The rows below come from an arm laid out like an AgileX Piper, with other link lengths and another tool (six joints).
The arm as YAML. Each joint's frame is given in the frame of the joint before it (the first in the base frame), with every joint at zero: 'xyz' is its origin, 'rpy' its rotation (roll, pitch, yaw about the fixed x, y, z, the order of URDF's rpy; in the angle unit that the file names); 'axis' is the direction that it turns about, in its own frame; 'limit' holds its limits. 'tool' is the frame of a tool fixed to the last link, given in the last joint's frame.
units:
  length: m
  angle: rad
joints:
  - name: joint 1
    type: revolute
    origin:
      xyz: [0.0, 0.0, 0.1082]
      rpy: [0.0, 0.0, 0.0]
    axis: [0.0, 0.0, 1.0]
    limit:
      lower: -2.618
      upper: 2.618
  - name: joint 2
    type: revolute
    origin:
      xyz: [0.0, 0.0, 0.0]
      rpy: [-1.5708, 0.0, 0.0]
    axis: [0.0, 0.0, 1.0]
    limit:
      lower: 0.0
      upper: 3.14
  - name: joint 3
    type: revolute
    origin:
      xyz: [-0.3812, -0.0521, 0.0]
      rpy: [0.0, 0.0, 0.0]
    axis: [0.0, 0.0, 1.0]
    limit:
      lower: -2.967
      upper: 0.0
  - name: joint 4
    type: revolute
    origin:
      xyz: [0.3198, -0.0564, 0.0]
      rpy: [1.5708, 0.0, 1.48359]
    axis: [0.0, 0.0, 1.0]
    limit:
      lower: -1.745
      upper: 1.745
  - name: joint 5
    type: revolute
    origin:
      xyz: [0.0, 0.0, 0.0]
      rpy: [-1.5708, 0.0, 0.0]
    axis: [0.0, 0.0, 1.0]
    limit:
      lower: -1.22
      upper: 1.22
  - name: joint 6
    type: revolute
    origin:
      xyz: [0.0, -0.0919, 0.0]
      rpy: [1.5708, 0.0, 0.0]
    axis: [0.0, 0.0, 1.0]
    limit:
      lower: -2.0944
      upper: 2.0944
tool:
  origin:
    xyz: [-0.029, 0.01, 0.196]
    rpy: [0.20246, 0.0, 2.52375]
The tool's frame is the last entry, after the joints.
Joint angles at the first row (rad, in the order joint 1, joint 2, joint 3, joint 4, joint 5, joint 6):
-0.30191, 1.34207, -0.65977, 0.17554, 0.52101, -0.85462
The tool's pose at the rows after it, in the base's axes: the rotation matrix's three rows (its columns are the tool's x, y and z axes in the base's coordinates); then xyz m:
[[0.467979 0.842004 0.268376], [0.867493 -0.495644 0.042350], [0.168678 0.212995 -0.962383]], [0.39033 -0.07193 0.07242]
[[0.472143 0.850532 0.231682], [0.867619 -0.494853 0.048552], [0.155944 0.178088 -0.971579]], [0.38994 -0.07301 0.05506]
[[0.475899 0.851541 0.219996], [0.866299 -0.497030 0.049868], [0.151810 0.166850 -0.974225]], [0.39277 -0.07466 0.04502]
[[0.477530 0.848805 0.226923], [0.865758 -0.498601 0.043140], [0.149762 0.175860 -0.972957]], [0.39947 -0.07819 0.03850]
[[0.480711 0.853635 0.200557], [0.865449 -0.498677 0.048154], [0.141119 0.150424 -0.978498]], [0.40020 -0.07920 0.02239]
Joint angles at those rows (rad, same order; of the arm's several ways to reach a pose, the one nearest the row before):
-0.30190, 1.38300, -0.65976, 0.15450, 0.49404, -0.84361
-0.30193, 1.42917, -0.65978, 0.14785, 0.48558, -0.84278
-0.30189, 1.46041, -0.65978, 0.14782, 0.46625, -0.84272
-0.30189, 1.48731, -0.65976, 0.14783, 0.43051, -0.84364
-0.30190, 1.53200, -0.65975, 0.14693, 0.41298, -0.84591

